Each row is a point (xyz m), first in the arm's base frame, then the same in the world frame.
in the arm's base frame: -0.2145 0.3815 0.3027
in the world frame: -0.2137 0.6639 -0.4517
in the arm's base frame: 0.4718 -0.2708 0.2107
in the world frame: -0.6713 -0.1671 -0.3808
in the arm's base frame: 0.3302 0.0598 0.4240
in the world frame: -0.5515 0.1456 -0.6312
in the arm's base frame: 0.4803 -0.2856 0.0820
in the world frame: -0.7270 -0.1594 -0.2638
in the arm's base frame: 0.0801 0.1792 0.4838
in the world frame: -0.3417 0.3360 -0.6430
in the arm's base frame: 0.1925 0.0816 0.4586
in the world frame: -0.4233 0.2102 -0.6253
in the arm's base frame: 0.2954 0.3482 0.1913
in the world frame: -0.6945 0.4646 -0.5034
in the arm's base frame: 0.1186 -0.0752 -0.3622
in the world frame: -0.6495 0.2507 0.1815
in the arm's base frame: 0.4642 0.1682 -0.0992
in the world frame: -0.9105 0.2931 -0.2403
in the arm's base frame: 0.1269 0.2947 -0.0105
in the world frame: -0.6149 0.5170 -0.2526
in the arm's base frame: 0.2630 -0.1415 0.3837
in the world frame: -0.4543 -0.0046 -0.5101
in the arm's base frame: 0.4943 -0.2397 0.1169
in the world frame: -0.7375 -0.1295 -0.3139
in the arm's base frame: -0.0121 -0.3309 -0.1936
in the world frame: -0.3972 0.0352 0.1532
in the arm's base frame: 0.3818 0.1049 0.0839
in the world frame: -0.7470 0.2317 -0.3578
